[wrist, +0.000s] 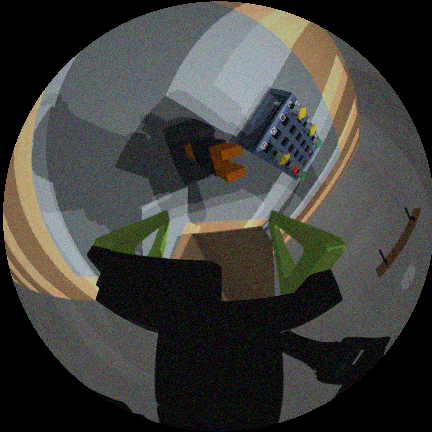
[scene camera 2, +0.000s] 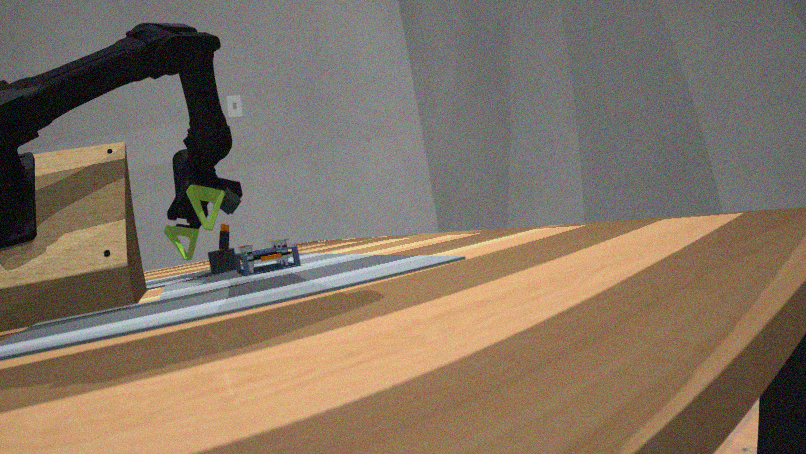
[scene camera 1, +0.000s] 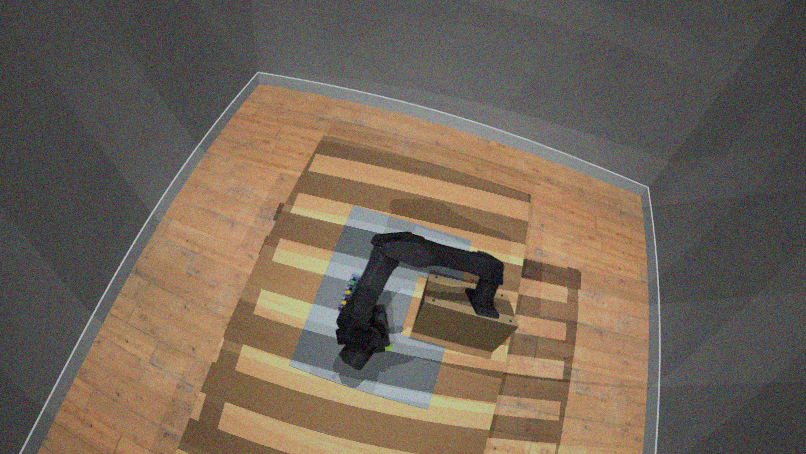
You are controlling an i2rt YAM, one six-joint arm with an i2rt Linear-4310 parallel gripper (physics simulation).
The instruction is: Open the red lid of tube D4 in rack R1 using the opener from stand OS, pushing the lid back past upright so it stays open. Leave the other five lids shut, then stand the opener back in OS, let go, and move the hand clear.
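Places are measured from the arm's base along level axes (x ahead, y left, z up), in millimetres.
Pixels of known places: gripper, between the fingertips: (wrist: 218,215) (scene camera 2: 197,245); arm's base, origin of its link: (scene camera 2: 10,199) (scene camera 1: 480,303).
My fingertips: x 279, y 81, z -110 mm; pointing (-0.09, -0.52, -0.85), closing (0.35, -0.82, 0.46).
For each thing: its middle in the pictures, then the offset to it from my fingertips. Level surfaces: height alone.
- opener, middle of its body: (wrist: 202,151) (scene camera 2: 224,245) dx +53, dy +30, dz -9 mm
- blue rack R1, middle of its body: (wrist: 293,143) (scene camera 2: 264,255) (scene camera 1: 358,294) dx +88, dy -103, dz -34 mm
- red lid, middle of its body: (wrist: 295,168) dx +59, dy -105, dz -14 mm
- yellow lid, middle of its body: (wrist: 283,159) dx +64, dy -67, dz -14 mm
- green lid, middle of its body: (wrist: 302,176) dx +53, dy -143, dz -14 mm
- grey-blue mat, height of its surface: dz -55 mm
My gripper (scene camera 2: 198,243) (wrist: 218,215) is open, with green triangular fingers wide apart and nothing between them. In scene camera 1 the arm hides most of it. The opener (scene camera 2: 224,239) (wrist: 222,162), dark with an orange forked top, stands upright in the dark stand OS (scene camera 2: 221,262) (wrist: 177,135), beyond and below the fingertips in the wrist view. The blue rack R1 (scene camera 2: 297,256) (wrist: 260,117) stands beside the stand. The red lid (wrist: 296,170) is in row D, between a yellow lid (wrist: 284,159) and a green lid (wrist: 303,177); it looks shut, but is small. Other yellow and green lids show farther up.
A grey-blue mat (scene camera 1: 321,338) (scene camera 2: 349,276) lies under the rack and stand. A large wooden block (scene camera 1: 462,324) (scene camera 2: 73,225) (wrist: 240,260) stands at the arm's base, beside the mat. The arm (scene camera 1: 369,287) covers part of the rack in scene camera 1.
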